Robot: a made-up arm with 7 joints.
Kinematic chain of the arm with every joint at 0, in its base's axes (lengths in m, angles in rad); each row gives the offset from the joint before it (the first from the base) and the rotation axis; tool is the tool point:
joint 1: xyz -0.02 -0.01 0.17 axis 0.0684 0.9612 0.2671
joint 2: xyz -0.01 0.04 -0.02 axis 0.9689 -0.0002 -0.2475
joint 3: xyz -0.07 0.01 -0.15 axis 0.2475 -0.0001 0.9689
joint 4: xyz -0.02 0.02 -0.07 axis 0.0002 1 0
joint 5: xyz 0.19 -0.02 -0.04 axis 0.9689 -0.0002 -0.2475
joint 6: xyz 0.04 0.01 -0.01 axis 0.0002 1 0
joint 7: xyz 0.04 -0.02 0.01 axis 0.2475 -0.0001 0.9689
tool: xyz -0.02 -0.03 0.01
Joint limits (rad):
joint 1: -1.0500..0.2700
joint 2: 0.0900..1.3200
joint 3: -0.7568..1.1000
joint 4: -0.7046..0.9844
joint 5: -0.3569..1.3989
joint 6: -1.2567..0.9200
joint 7: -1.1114..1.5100
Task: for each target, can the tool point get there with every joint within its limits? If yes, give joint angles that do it. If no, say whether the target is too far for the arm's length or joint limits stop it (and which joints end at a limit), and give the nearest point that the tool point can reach.
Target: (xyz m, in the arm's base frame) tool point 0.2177 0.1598 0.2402
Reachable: yes | joints -0.8713 1.1425 0.3413 -0.0995 0.1133 -0.5829 0.0414
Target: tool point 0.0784 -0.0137 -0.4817
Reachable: no: too far | nearest point 0.0610 -0.0055 -0.3611 | short by 0.122 m
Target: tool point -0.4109 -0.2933 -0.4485
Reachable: no: too far | nearest point -0.2293 -0.0668 -0.2935 | short by 0.329 m
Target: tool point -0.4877 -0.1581 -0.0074
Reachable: no: joint limits stop it (at a limit: joint 1, joint 2, joint 3, joint 4, joint 5, joint 6) | nearest point -0.2470 -0.0578 -0.2379 | short by 0.348 m
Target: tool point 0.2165 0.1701 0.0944
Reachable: yes | joints -0.4251 0.7729 0.3777 -0.2924 1.0822 -0.0936 -0.0742
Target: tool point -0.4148 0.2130 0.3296
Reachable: no: joint limits stop it (at a limit: joint 1, joint 2, joint 3, joint 4, joint 5, joint 6, joint 7) | nearest point -0.0739 0.1641 0.3540 | short by 0.345 m
